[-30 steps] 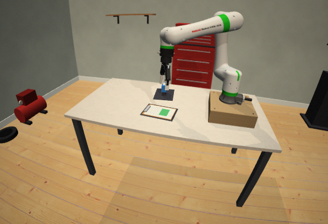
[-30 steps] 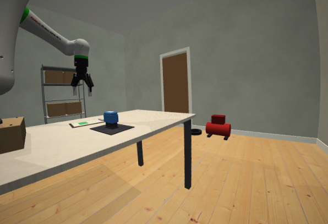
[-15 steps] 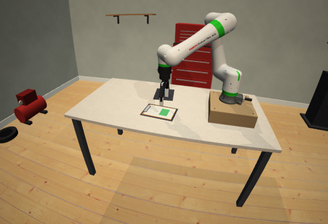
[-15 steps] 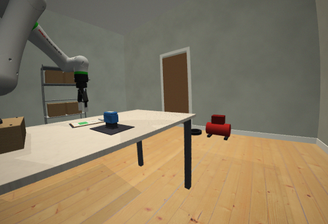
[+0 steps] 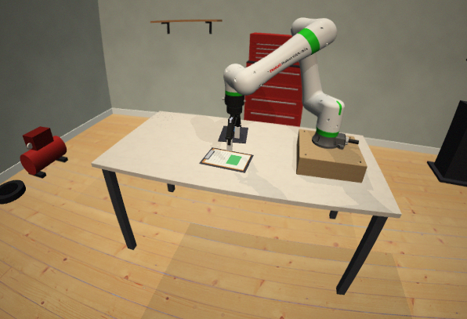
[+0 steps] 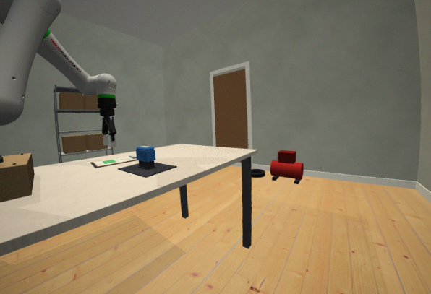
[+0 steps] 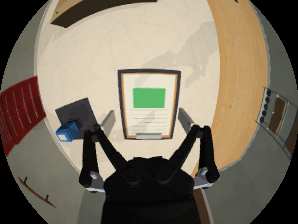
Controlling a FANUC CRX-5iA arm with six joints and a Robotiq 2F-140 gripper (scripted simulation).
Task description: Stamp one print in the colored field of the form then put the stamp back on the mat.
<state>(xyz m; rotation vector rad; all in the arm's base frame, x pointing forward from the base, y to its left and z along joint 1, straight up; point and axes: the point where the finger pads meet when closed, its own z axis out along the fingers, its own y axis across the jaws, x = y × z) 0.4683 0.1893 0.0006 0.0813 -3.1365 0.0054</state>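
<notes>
Right now the blue stamp is 90 mm ahead of my hand, 300 mm to the right of it and 50 mm below it. The rest, counted from my hand: dark mat 90 mm ahead, 300 mm to the right, 100 mm below.
</notes>
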